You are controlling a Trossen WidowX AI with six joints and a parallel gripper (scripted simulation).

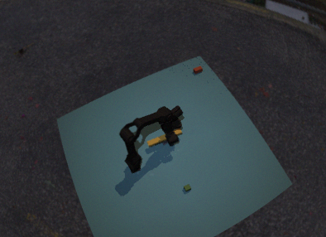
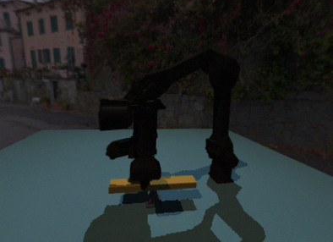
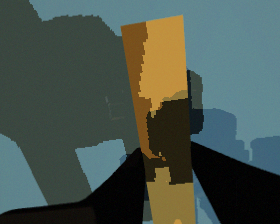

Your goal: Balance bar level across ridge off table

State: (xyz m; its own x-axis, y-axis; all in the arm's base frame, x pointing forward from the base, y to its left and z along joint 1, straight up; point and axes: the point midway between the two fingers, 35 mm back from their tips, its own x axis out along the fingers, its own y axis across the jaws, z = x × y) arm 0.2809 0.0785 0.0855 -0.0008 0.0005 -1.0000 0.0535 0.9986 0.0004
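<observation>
Now: the yellow bar 30 mm behind my gripper tip. Also, from my gripper tip: orange-red block 460 mm ahead, 420 mm to the left, 30 mm below; small green cube 50 mm behind, 360 mm to the right, 30 mm below.
</observation>
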